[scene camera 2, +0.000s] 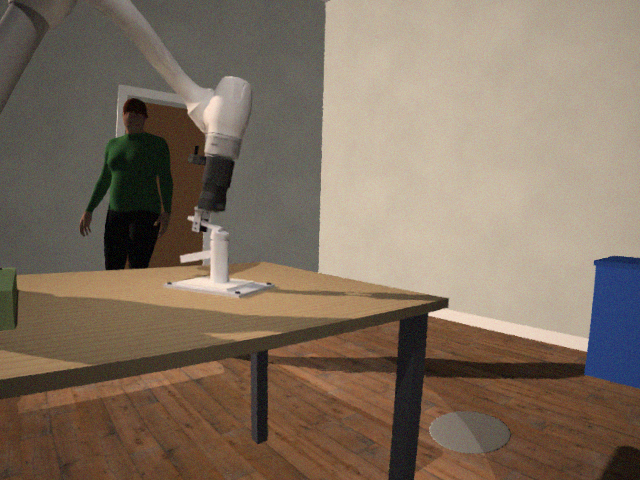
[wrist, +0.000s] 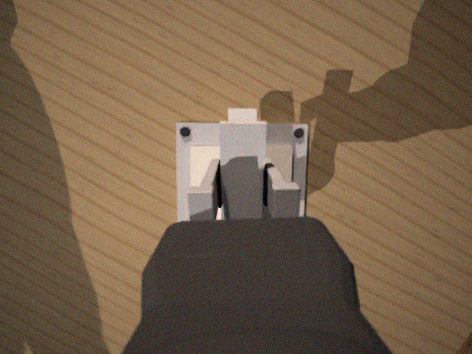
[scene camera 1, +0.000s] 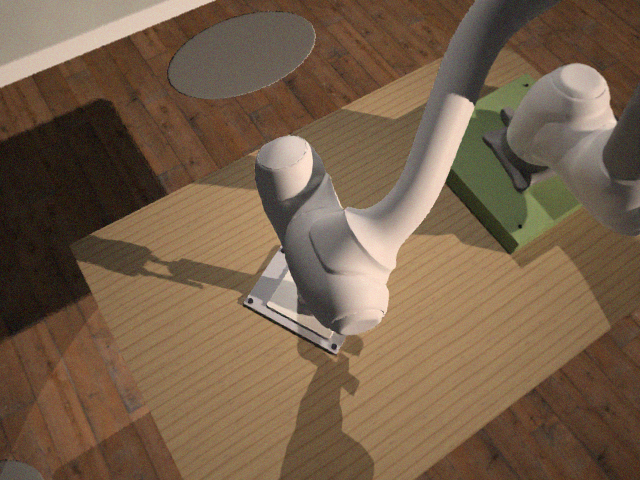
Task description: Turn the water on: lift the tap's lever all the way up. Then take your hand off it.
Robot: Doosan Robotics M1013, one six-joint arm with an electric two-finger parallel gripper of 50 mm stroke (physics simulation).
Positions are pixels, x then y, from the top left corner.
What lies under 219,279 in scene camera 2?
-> A white tap.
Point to a base plate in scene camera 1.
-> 271,278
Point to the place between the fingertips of the gripper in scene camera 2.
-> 199,231
